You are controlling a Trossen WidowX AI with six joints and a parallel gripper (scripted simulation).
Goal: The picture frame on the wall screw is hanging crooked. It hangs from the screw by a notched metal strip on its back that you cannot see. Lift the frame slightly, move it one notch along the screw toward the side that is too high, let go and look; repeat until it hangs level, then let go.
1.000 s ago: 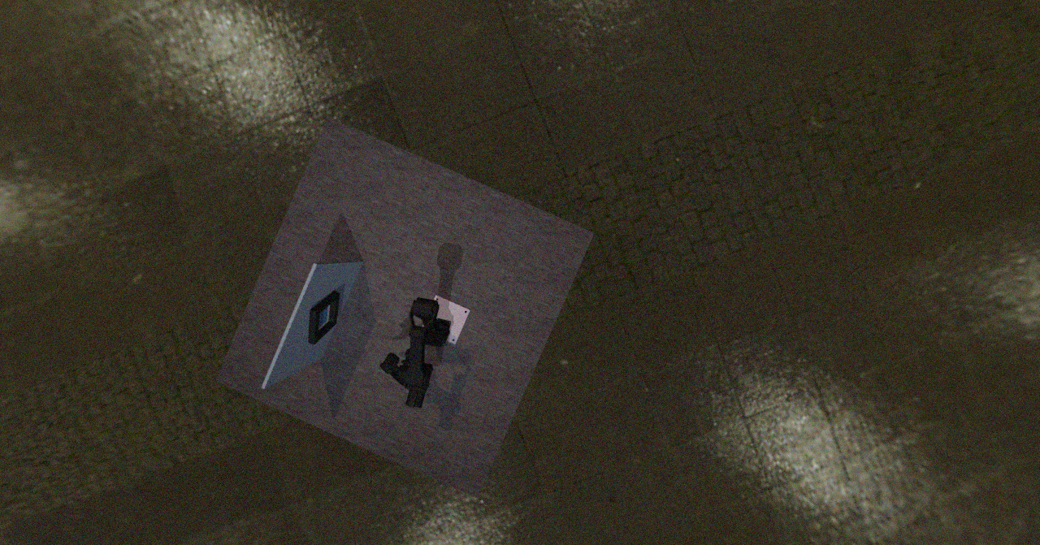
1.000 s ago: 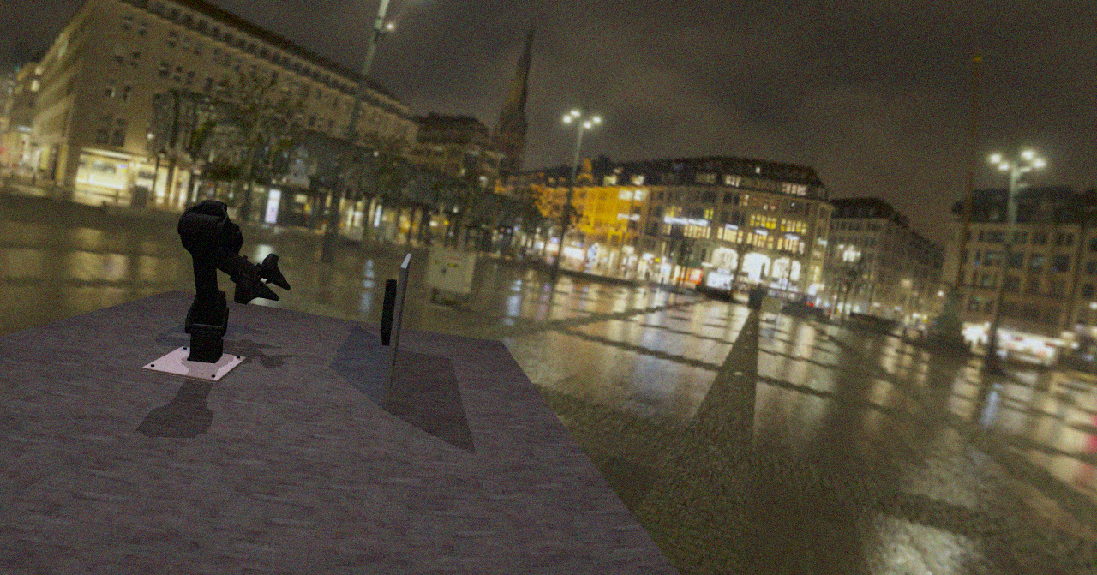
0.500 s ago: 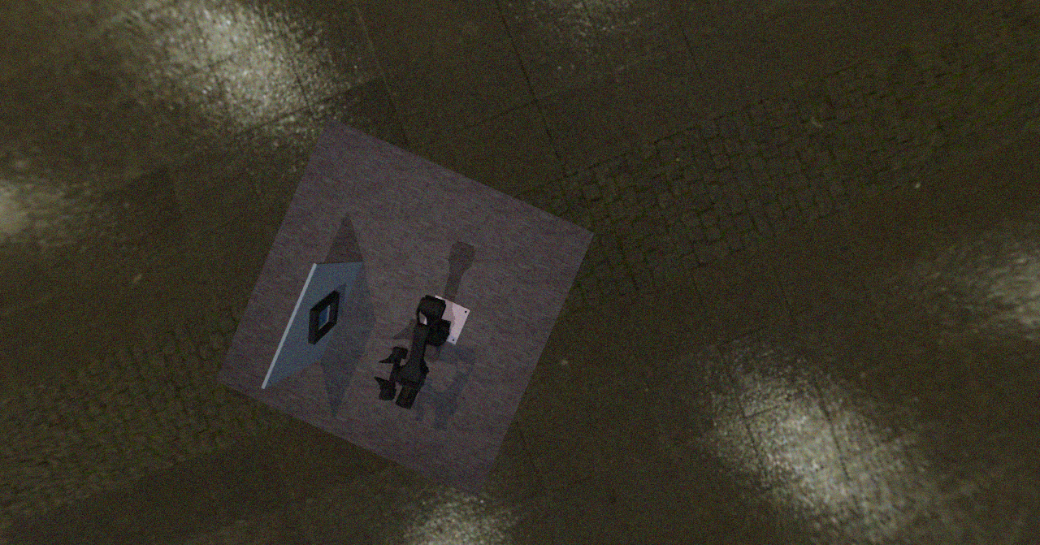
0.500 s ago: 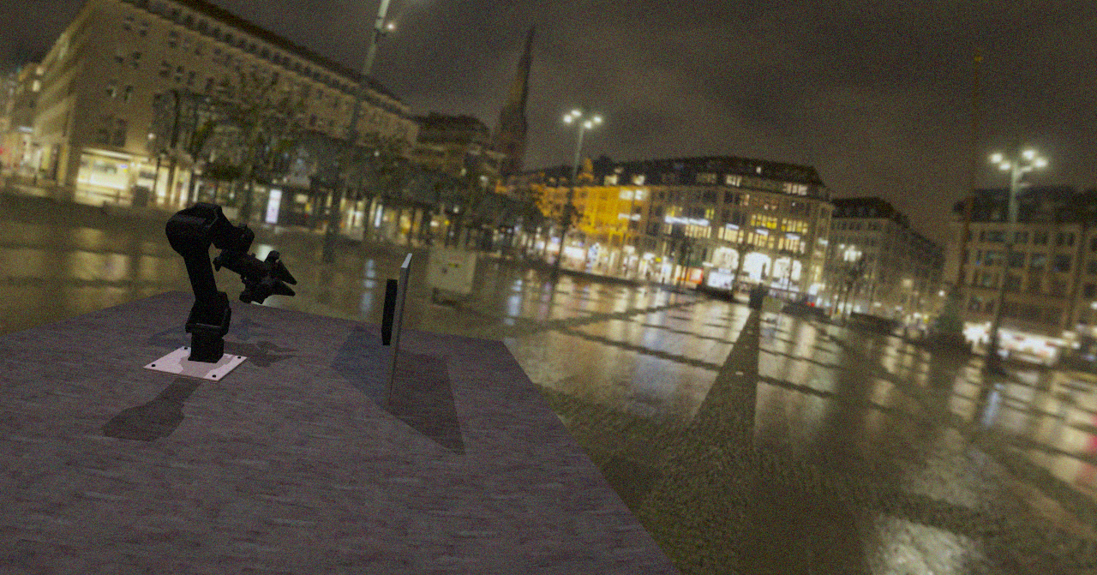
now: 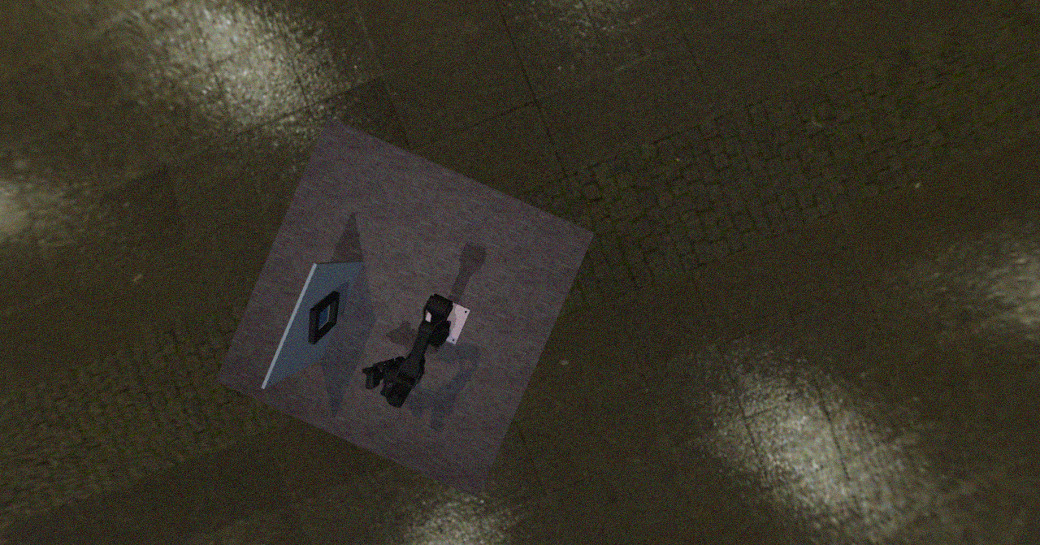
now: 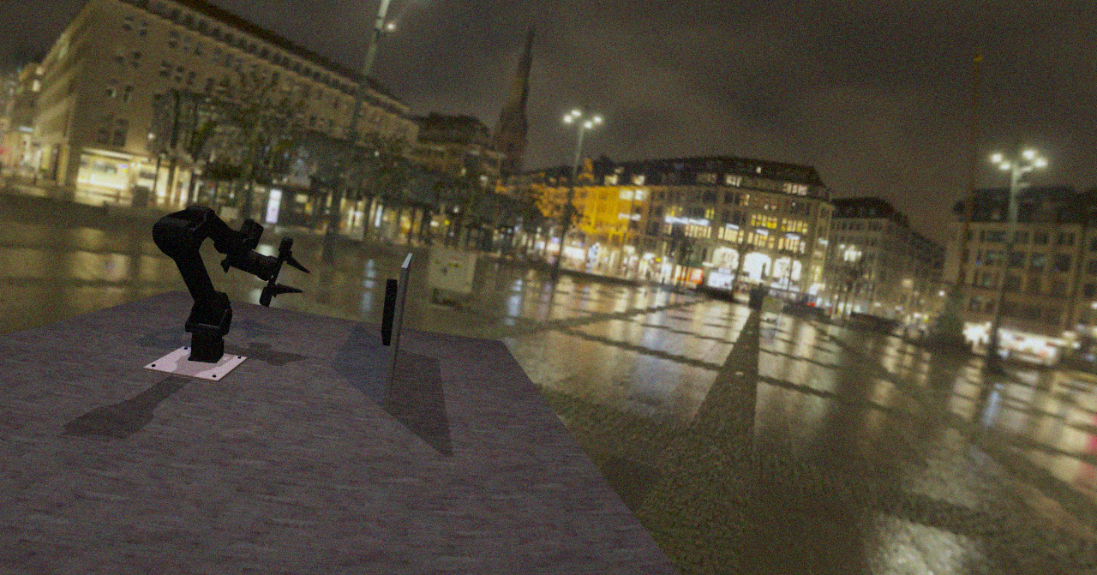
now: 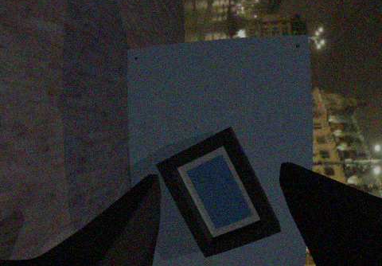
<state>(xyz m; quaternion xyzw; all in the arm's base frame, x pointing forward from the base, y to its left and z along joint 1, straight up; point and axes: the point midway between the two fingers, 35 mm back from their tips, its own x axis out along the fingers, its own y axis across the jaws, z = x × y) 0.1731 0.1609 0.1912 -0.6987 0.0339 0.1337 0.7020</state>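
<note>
Right now my gripper tip is 230 mm short of the picture frame, 140 mm to the left of it and 30 mm above it. Also, from my gripper tip: wall panel 250 mm ahead, 130 mm to the right, 40 mm below.
</note>
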